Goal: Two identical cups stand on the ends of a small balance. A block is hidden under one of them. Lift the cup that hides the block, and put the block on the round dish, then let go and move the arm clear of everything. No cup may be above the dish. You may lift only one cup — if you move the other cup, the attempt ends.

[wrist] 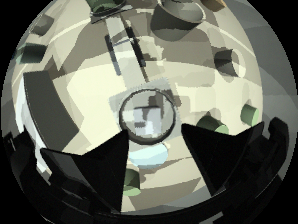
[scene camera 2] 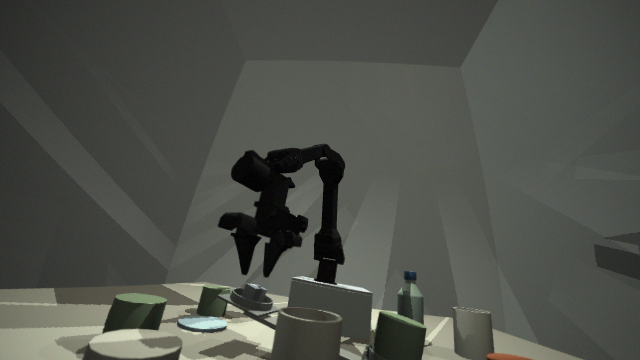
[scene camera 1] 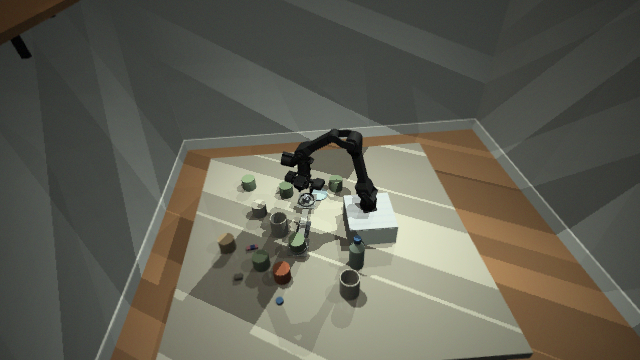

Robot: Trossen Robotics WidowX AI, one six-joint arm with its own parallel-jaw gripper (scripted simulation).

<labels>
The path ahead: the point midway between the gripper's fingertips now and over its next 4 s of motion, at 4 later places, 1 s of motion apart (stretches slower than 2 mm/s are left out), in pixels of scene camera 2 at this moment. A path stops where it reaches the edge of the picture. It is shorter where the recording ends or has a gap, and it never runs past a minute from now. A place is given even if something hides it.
My gripper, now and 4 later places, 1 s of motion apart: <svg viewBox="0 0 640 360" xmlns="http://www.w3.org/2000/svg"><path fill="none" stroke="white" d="M255 276L252 296L261 253L213 283L204 311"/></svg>
</labels>
